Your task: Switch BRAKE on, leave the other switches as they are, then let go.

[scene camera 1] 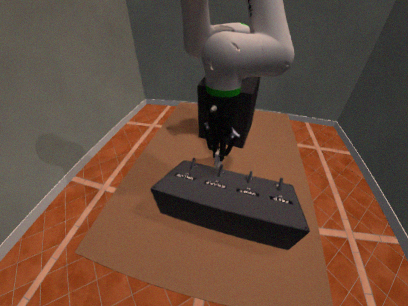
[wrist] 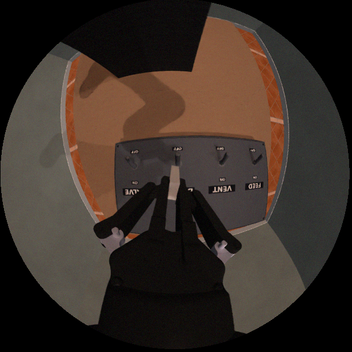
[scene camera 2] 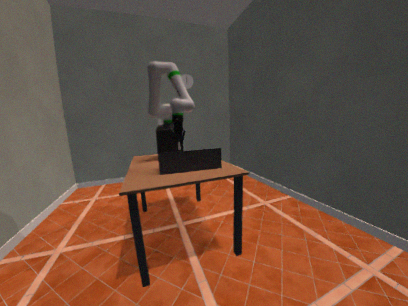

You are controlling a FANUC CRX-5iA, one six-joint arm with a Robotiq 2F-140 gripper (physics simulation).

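Where they show: gripper, between the fingertips: (scene camera 1: 218,165) (scene camera 2: 179,149); arm's base, origin of its link: (scene camera 2: 170,127).
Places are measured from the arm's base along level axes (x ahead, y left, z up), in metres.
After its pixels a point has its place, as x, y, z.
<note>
A dark switch box (scene camera 1: 227,200) @(0.601, -0.051, -0.203) (scene camera 2: 192,161) @(0.651, -0.057, -0.271) (wrist: 200,172) carries a row of levers with OFF and ON marks. The BRAKE lever (scene camera 1: 220,170) @(0.440, -0.069, -0.240) (wrist: 177,159) stands near its OFF mark; its ON mark is hidden behind the fingers in the wrist view. The VALVE lever (scene camera 1: 193,163) @(0.407, -0.180, -0.238) (wrist: 133,160), VENT lever (scene camera 1: 250,176) @(0.470, 0.048, -0.237) (wrist: 223,159) and FEED lever (scene camera 1: 280,183) @(0.502, 0.162, -0.239) (wrist: 257,158) also stand on the OFF side. My gripper (scene camera 1: 218,163) @(0.450, -0.080, -0.200) (wrist: 173,172) is shut with nothing between its fingers. Its pale tips are right by the BRAKE lever; whether they touch it I cannot tell.
The box stands on a brown table (scene camera 1: 135,240) @(0.702, -0.373, -0.352) (scene camera 2: 145,181) @(0.667, -0.426, -0.352). A black pedestal (scene camera 1: 245,117) @(0.165, 0.057, -0.153) (scene camera 2: 165,142) @(0.106, -0.101, -0.158) stands behind the gripper at the far end. The VALVE and VENT levers flank the BRAKE lever. Grey walls surround the table.
</note>
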